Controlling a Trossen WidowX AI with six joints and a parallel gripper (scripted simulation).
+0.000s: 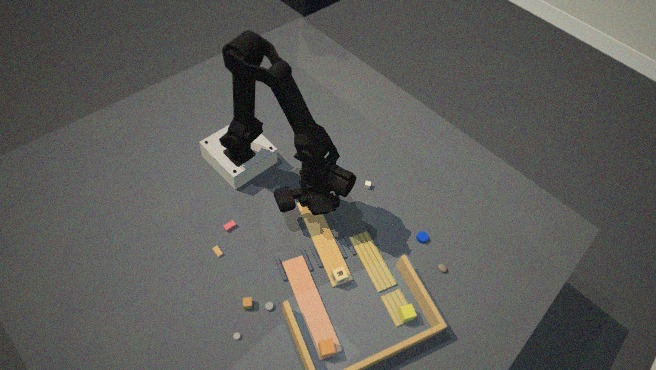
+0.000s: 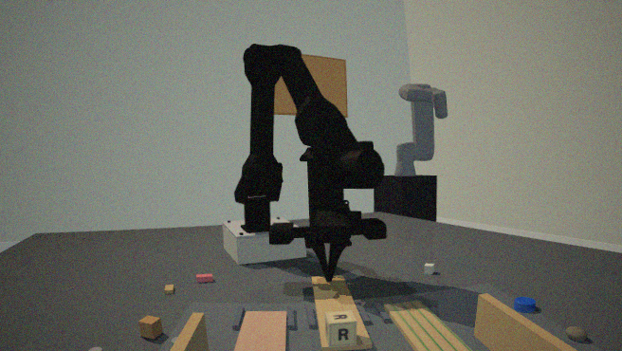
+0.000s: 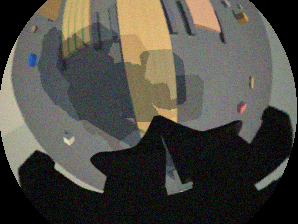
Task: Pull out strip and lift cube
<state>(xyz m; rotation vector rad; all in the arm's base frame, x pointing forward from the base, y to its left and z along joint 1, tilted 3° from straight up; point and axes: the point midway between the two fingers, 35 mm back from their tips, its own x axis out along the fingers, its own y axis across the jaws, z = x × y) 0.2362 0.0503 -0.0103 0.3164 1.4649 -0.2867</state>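
The cube is 19 cm ahead of my gripper tip, 9 cm to the right of it and 2 cm above it. From my gripper tip the other things lie so: pink block 19 cm to the right, 10 cm behind; then green-striped strip 22 cm ahead, 1 cm to the left; then blue disc 27 cm ahead, 17 cm to the left.
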